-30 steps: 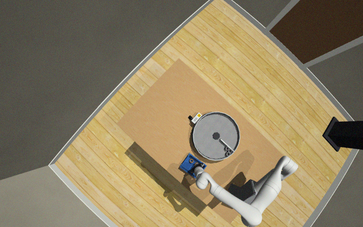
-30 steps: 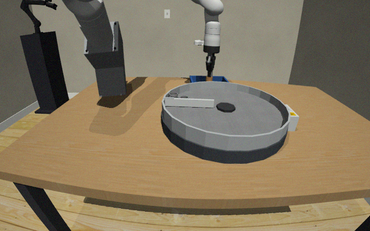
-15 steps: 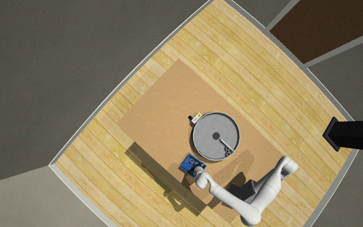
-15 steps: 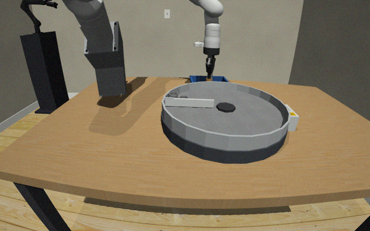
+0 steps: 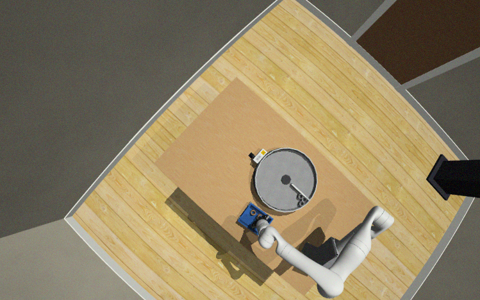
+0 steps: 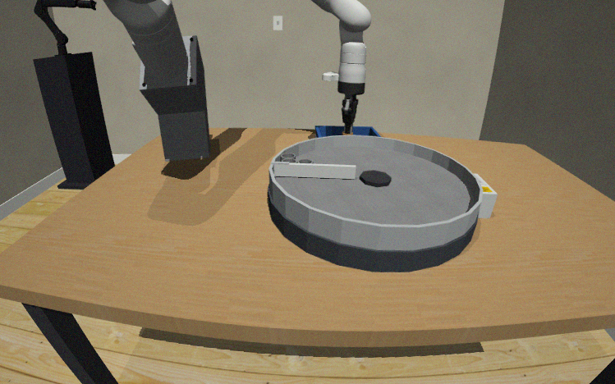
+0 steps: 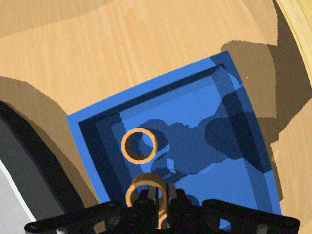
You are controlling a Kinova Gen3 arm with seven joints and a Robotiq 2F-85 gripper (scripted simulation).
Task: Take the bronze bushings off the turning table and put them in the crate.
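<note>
Now: hand 4 cm above the blue crate and 2 cm to the right of it. The rest, counted from my hand: grey turning table 31 cm to the right, 3 cm ahead, 2 cm below.
</note>
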